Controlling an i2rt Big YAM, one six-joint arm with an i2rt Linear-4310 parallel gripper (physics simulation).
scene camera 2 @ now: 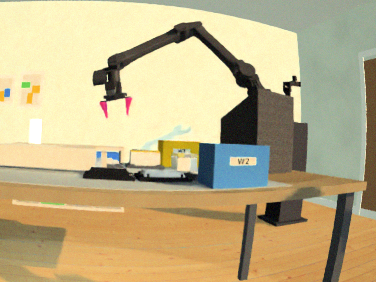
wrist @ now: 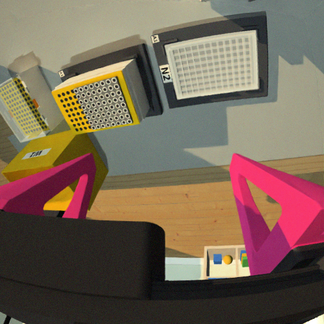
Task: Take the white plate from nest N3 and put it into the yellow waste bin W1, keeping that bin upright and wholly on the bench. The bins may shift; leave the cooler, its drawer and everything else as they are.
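Seen in the pictures: gripper, fingertip midpoint: (scene camera 2: 117, 116); arm's base, origin of the base link: (scene camera 2: 259, 99).
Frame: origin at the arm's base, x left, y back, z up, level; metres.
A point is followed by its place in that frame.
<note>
My gripper (scene camera 2: 117, 116) {x -0.188, y -0.583, z -0.099 m} (wrist: 162, 160) is open and empty, high above the bench. The yellow bin W1 (scene camera 2: 168, 146) {x -0.249, y -0.333, z -0.222 m} (wrist: 64, 147) stands upright on the bench, partly behind other things in the scene view and partly behind the left finger in the wrist view. A white plate (wrist: 215, 65) lies in the black nest labelled N2 (wrist: 262, 60) in the wrist view. In the scene view a pale plate (scene camera 2: 165, 173) {x 0.241, y -0.448, z -0.292 m} sits low in a black nest near the front edge; its label is not readable. I cannot tell which plate is in N3, as no N3 label shows.
The blue bin W2 (scene camera 2: 235, 175) {x 0.390, y -0.285, z -0.280 m} stands near the front edge. A yellow-topped tip box (wrist: 97, 102) sits on another nest, near a clear box (wrist: 25, 107). Another dark nest (scene camera 2: 107, 174) {x 0.239, y -0.628, z -0.301 m} and a long beige box (scene camera 2: 45, 156) {x 0.105, y -0.864, z -0.266 m} are at the left in the scene view.
</note>
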